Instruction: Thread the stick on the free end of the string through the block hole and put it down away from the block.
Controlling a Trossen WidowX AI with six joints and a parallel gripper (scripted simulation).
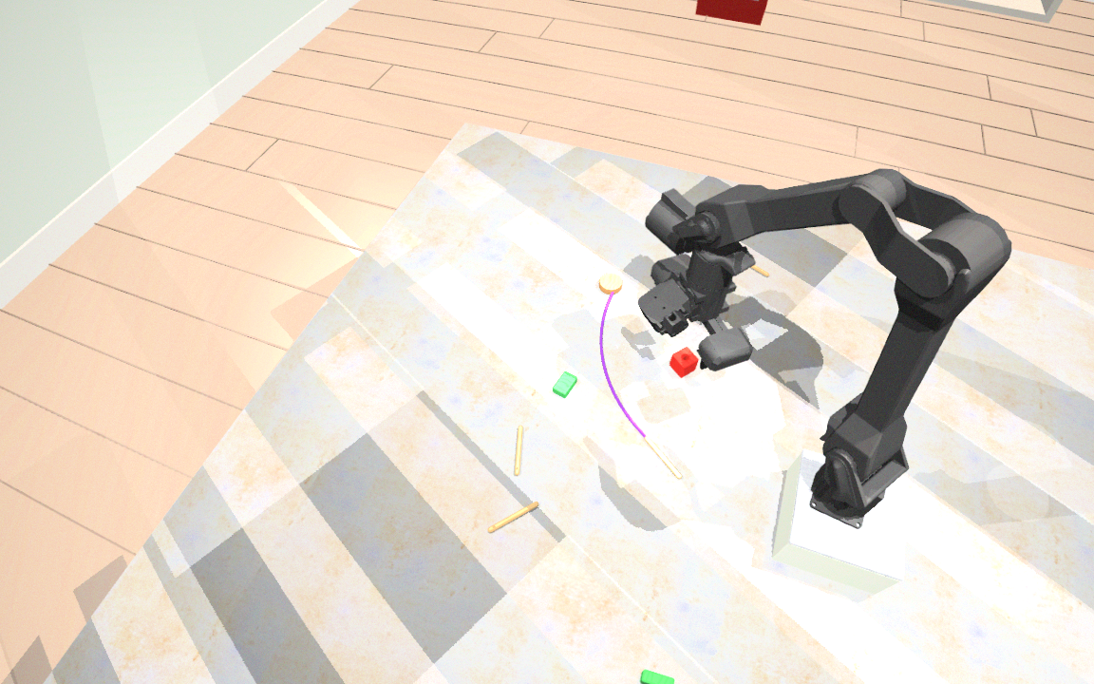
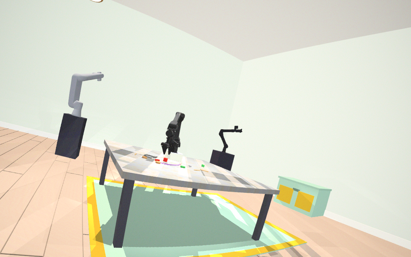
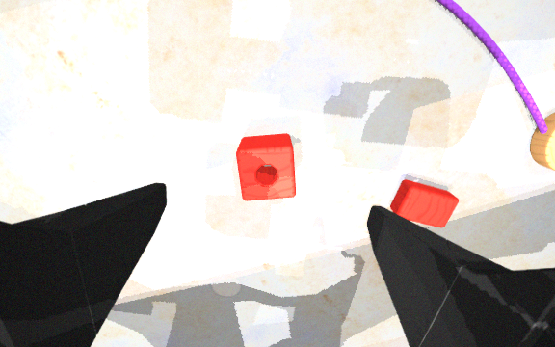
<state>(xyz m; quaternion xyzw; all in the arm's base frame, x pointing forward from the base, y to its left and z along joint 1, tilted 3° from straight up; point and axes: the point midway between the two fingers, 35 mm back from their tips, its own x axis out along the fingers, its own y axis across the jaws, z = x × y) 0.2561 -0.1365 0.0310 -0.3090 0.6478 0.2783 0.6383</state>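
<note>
The red wooden block is 50 mm below my gripper tip. Also, from my gripper tip: flat red block (80 mm to the right, 70 mm ahead, 50 mm below); then green block (150 mm ahead, 120 mm to the left, 50 mm below); then thin wooden stick (150 mm to the left, 60 mm below, 20 mm behind).
</note>
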